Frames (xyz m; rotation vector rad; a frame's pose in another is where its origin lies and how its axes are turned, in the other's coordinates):
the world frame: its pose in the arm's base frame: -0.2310 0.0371 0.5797 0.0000 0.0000 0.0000
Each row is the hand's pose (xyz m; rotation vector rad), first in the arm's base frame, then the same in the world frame.
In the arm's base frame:
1: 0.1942 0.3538 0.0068 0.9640 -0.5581 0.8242
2: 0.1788 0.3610 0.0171 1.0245 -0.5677 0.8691
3: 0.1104 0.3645 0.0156 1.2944 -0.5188 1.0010
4: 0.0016 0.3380 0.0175 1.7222 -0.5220 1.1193
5: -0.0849 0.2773 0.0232 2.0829 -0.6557 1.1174
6: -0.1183 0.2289 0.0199 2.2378 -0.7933 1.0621
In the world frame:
1: 0.4252 0.3167 -0.5729 0.9640 -0.5581 0.8242
2: 0.4098 0.3239 -0.5626 1.0245 -0.5677 0.8691
3: 0.3414 0.3274 -0.5641 1.2944 -0.5188 1.0010
4: 0.2326 0.3009 -0.5622 1.7222 -0.5220 1.1193
5: 0.1461 0.2402 -0.5565 2.0829 -0.6557 1.1174
6: 0.1127 0.1918 -0.5598 2.2378 -0.7933 1.0621

